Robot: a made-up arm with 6 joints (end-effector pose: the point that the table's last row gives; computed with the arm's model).
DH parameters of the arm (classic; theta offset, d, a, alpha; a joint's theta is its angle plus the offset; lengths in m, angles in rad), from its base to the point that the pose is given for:
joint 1: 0 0.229 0 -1.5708
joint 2: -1.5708 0 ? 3.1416
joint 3: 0 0 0 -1.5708
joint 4: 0 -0.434 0 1.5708
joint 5: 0 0.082 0 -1.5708
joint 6: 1.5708 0 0 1.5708
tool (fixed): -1.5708 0 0 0
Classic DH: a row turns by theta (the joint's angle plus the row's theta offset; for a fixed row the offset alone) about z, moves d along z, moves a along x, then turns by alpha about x.
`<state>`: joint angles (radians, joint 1 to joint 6).
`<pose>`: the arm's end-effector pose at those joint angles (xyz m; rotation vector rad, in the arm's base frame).
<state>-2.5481 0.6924 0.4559 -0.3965 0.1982 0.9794</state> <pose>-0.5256 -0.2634 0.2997 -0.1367 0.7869 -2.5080</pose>
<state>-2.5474 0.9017 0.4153 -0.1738 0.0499 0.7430</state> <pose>-0.5292 -0.2601 0.1773 0.3131 0.8488 -2.3005</pose>
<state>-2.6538 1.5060 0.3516 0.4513 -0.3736 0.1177</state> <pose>-0.4513 -0.1559 -0.1364 1.5717 1.0735 -1.7090</pose>
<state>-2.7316 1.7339 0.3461 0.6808 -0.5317 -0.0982</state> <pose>-0.3833 -0.0971 -0.2312 1.9595 1.1930 -1.4530</pose>
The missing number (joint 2, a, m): 0.264
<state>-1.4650 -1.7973 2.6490 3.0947 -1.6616 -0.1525</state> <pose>0.0426 0.3743 -0.2500 -2.1116 2.0165 0.0459</pose>
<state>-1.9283 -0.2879 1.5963 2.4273 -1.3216 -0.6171</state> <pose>0.1490 0.2218 0.8784 0.5609 0.7686 1.7827</pose>
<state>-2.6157 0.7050 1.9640 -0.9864 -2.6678 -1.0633</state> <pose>-0.3421 -0.1463 0.8222 1.9966 0.0207 -1.6923</pose>
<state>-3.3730 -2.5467 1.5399 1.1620 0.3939 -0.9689</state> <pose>0.3396 -0.0465 -0.3855 2.3882 -0.6032 -1.6074</pose>
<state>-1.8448 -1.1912 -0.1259 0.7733 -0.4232 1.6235</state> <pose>-0.0334 0.0979 0.7343 1.5477 -1.9636 1.6773</pose>
